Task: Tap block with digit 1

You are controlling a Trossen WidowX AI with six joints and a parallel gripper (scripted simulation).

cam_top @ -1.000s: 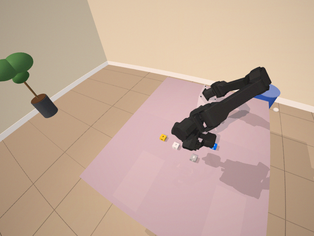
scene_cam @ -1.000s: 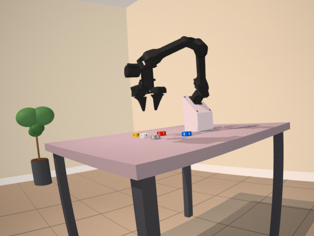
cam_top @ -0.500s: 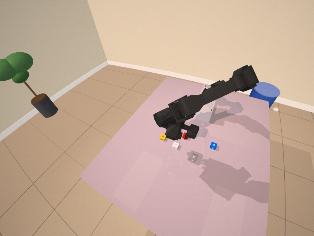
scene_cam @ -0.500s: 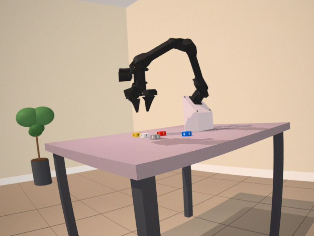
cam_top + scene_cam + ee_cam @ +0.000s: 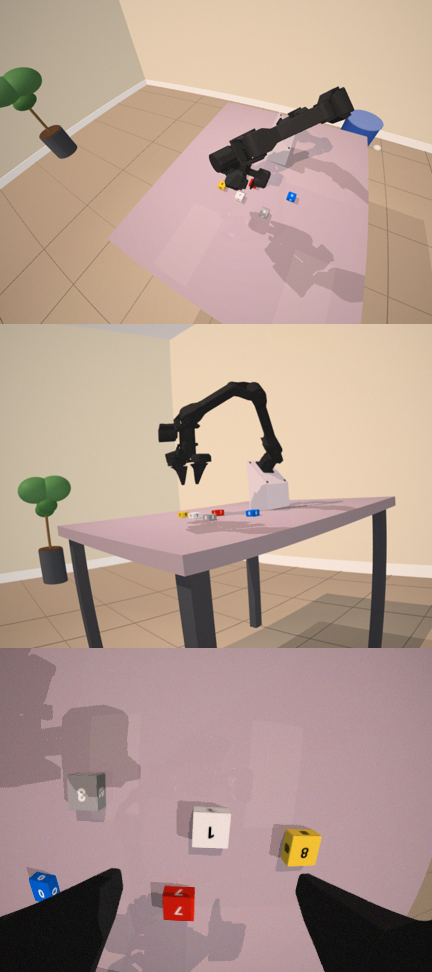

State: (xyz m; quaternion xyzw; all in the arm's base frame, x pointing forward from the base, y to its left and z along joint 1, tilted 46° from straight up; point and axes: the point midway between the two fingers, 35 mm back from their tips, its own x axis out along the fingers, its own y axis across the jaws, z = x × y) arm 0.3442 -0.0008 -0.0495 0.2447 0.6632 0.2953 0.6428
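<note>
Now: the yellow block 11 cm below my gripper tip, 10 cm to the right of it and 3 cm behind it. The rest, counted from my gripper tip: blue block (19 cm to the left, 11 cm below, 11 cm behind).
</note>
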